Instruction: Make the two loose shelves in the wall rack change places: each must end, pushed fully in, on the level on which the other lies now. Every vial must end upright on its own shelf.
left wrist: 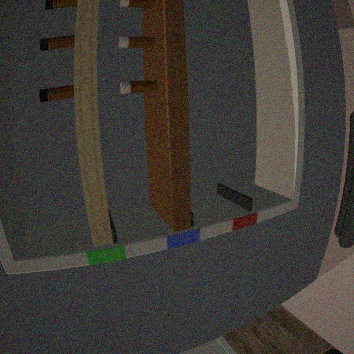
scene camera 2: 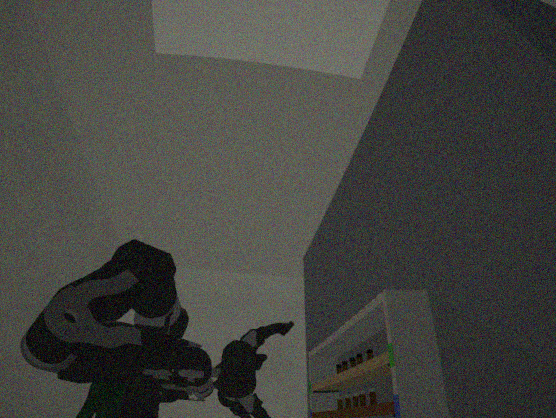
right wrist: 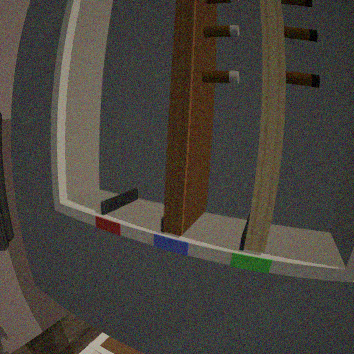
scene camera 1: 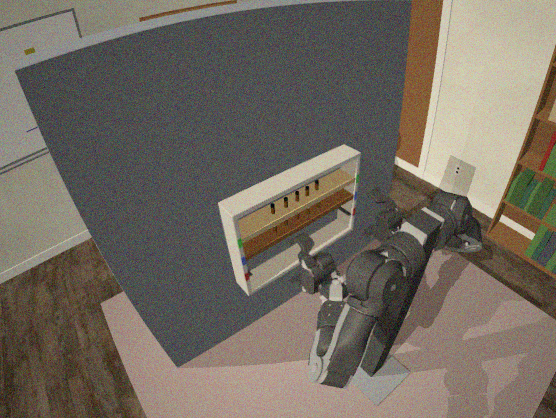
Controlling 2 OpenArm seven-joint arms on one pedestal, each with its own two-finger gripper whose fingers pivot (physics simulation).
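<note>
The white wall rack (scene camera 1: 231, 250) (scene camera 2: 412, 340) (left wrist: 277, 100) (right wrist: 82, 100) holds two shelves. The pale shelf (scene camera 1: 252, 228) (scene camera 2: 365, 371) (left wrist: 87, 150) (right wrist: 272, 125) lies at the green marks, with several upright black-capped vials (scene camera 1: 297, 196) (left wrist: 60, 93) (right wrist: 302, 79). The brown shelf (scene camera 2: 375, 410) (left wrist: 172, 125) (right wrist: 190, 125) lies below at the blue marks, with several upright white-capped vials (left wrist: 135, 87) (right wrist: 220, 77). My left gripper (scene camera 1: 295, 260) is open and empty before the rack's lower left part. My right gripper (scene camera 1: 372, 212) is open and empty beyond the rack's right end; scene camera 2 does not show it clearly.
At the red marks (left wrist: 245, 221) (right wrist: 108, 225), the lowest level has dark brackets (left wrist: 234, 196) (right wrist: 119, 201) and no shelf. The rack hangs on a dark grey wall panel (scene camera 1: 200, 125). A bookcase (scene camera 1: 520, 150) stands at the far right, behind the arms.
</note>
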